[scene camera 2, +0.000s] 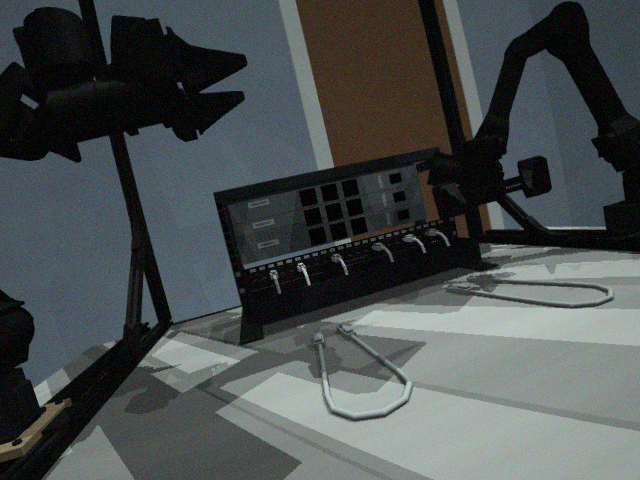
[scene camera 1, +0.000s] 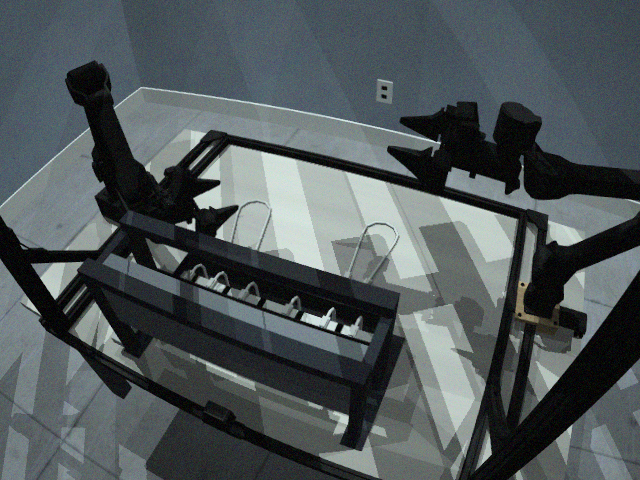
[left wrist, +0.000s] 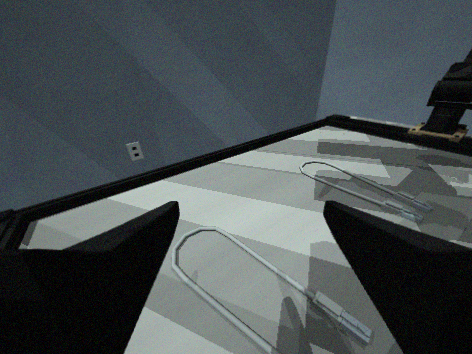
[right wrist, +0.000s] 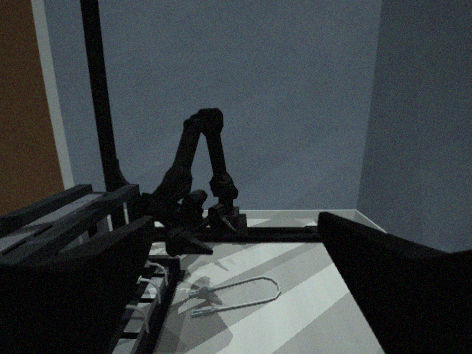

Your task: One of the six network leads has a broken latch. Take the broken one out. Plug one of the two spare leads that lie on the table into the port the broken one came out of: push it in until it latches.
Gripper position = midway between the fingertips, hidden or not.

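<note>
The left gripper, seen at (scene camera 2: 498, 199), (scene camera 1: 228, 194), (left wrist: 251, 207) and (right wrist: 225, 242), is open and holds nothing. Open and empty too is the right gripper, which appears at (scene camera 2: 245, 79), (scene camera 1: 394, 133) and (right wrist: 237, 222). The scene also has a rack legs (scene camera 1: 374, 398).
</note>
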